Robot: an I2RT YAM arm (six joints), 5 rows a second.
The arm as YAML. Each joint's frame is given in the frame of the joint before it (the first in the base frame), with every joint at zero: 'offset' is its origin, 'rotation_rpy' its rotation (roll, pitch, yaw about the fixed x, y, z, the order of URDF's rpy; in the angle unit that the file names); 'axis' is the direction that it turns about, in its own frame. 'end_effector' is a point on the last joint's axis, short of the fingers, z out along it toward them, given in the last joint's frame.
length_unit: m
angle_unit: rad
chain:
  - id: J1
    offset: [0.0, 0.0, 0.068]
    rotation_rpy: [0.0, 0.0, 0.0]
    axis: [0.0, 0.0, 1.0]
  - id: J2
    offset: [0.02, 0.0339, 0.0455]
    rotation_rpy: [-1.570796, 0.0, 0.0]
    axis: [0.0, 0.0, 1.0]
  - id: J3
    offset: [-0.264, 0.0, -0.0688]
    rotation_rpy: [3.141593, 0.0, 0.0]
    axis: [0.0, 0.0, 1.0]
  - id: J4
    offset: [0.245, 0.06, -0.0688]
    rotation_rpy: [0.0, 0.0, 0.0]
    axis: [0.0, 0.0, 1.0]
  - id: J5
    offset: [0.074, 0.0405, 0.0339]
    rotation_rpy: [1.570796, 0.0, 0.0]
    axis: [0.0, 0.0, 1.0]
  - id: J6
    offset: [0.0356, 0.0, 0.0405]
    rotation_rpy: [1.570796, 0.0, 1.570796]
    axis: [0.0, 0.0, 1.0]
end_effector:
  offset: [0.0, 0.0, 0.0]
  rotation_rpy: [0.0, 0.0, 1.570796]
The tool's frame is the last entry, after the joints.
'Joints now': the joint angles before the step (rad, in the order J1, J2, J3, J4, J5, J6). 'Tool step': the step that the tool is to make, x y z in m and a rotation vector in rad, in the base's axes. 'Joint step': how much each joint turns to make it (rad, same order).
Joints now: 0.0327, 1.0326, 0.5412, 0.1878, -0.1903, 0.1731
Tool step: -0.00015, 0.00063, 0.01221, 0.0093, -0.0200, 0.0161
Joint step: 0.0000, -0.0153, 0.0338, -0.0281, -0.0179, 0.0037
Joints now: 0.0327, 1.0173, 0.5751, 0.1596, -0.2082, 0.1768
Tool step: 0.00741, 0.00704, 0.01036, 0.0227, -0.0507, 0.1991
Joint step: 0.0005, 0.0371, 0.0390, 0.0398, -0.1973, -0.0326
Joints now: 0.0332, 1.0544, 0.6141, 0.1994, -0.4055, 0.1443
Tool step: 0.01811, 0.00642, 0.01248, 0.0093, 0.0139, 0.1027
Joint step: 0.0112, 0.0836, 0.1001, -0.0365, -0.0911, -0.0147
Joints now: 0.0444, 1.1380, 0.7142, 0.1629, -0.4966, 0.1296
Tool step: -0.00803, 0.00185, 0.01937, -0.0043, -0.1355, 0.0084
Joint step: 0.0091, -0.0525, -0.0037, 0.0806, 0.0028, -0.0120
